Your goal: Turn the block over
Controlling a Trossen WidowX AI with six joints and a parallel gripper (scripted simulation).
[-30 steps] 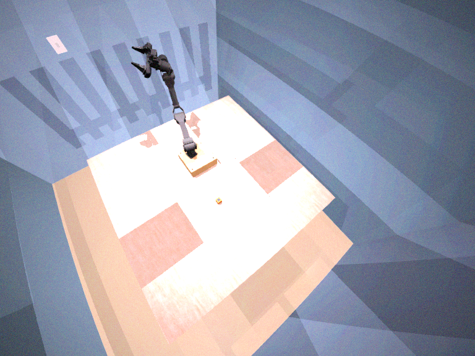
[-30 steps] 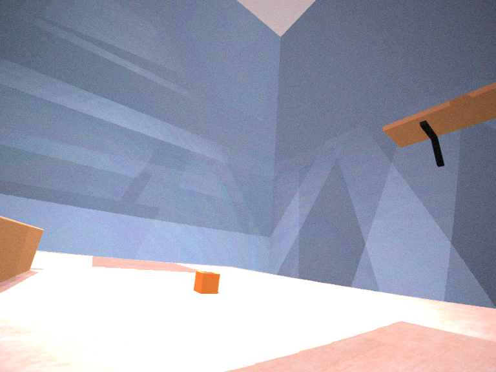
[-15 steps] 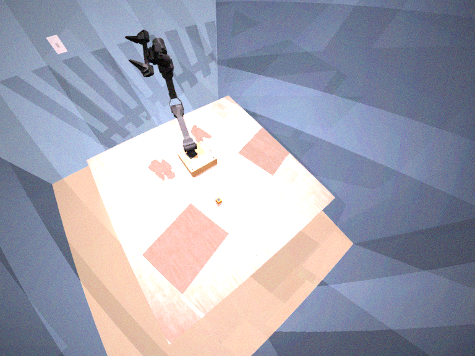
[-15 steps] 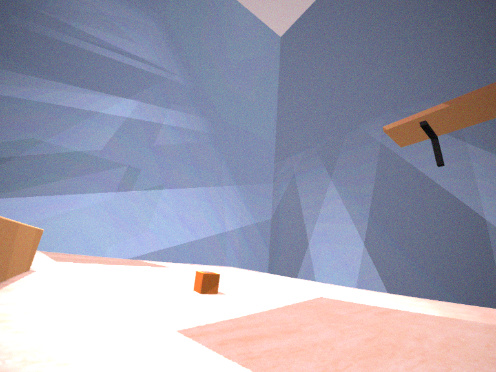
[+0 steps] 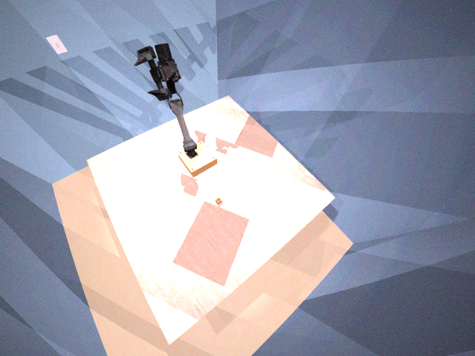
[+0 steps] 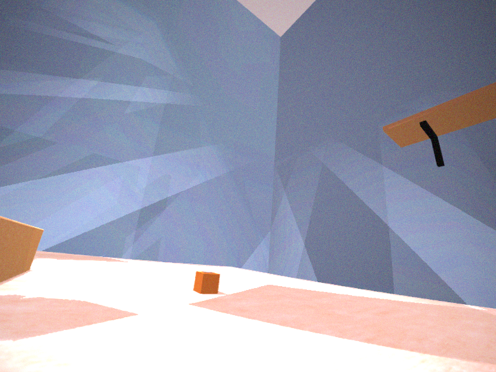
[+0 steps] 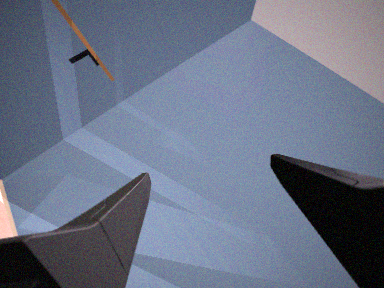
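Now: the block 67 cm below my gripper tip, 33 cm ahead of it and 3 cm to the left of it.
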